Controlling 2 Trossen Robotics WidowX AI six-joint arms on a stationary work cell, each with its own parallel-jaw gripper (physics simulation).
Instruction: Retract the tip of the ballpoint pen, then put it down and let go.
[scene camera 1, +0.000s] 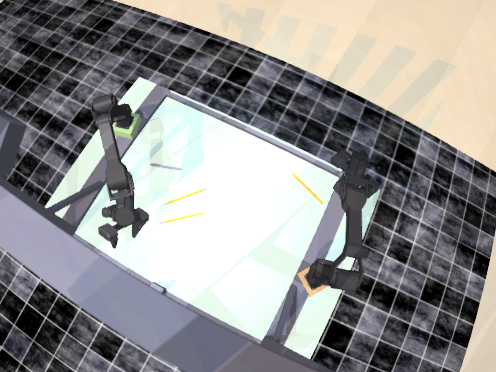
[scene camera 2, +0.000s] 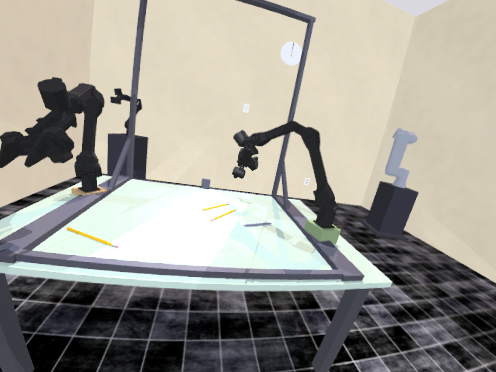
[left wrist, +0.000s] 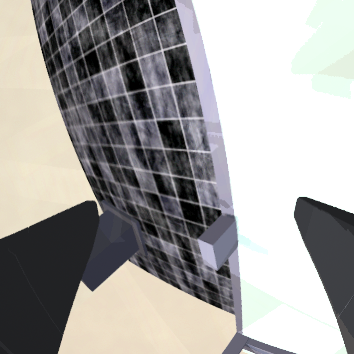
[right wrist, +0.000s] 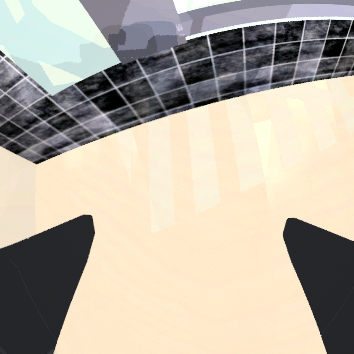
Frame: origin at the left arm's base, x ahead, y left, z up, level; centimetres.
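Seen in the pictures: left gripper, fingertip midpoint: (scene camera 1: 124, 243) (left wrist: 200, 210); right gripper, fingertip midpoint: (scene camera 2: 12, 166) (right wrist: 192, 228); left arm's base, origin of the base link: (scene camera 1: 124, 121) (scene camera 2: 323, 224); right arm's base, origin of the base link: (scene camera 1: 315, 278) (scene camera 2: 89, 189).
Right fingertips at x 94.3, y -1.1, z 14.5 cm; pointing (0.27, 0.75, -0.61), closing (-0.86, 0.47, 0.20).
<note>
Offsets run from my right fingertips to a thing's top centre.
The ballpoint pen, a thin grey-blue stick {dx -71.2, dy -11.4, dz -19.7 cm} (scene camera 1: 166, 166) (scene camera 2: 257, 224), lies flat on the table, at the upper left in scene camera 1 and right of centre in scene camera 2. It is too small to tell whether its tip is out. My left gripper (scene camera 1: 125, 240) (scene camera 2: 246, 169) (left wrist: 200, 210) is open and empty, above the table and well apart from the pen. In the left wrist view it faces the table edge and floor. My right gripper (scene camera 2: 16, 161) (right wrist: 192, 228) is open and empty, far from the pen, facing floor and wall. The pen does not show in either wrist view.
Two yellow pencils {dx -59.8, dy -21.5, dz -20.1 cm} (scene camera 1: 185, 196) {dx -57.5, dy -29.6, dz -20.1 cm} (scene camera 2: 215, 207) lie near the pen. Another pencil {dx -14.3, dy -4.5, dz -20.3 cm} (scene camera 1: 308, 188) (scene camera 2: 92, 237) lies toward the right arm's side. A green block {dx -94.3, dy +1.0, dz -14.5 cm} (scene camera 2: 322, 232) is under the left arm's base. Dark frame posts (scene camera 2: 299, 85) rise beside the table.
</note>
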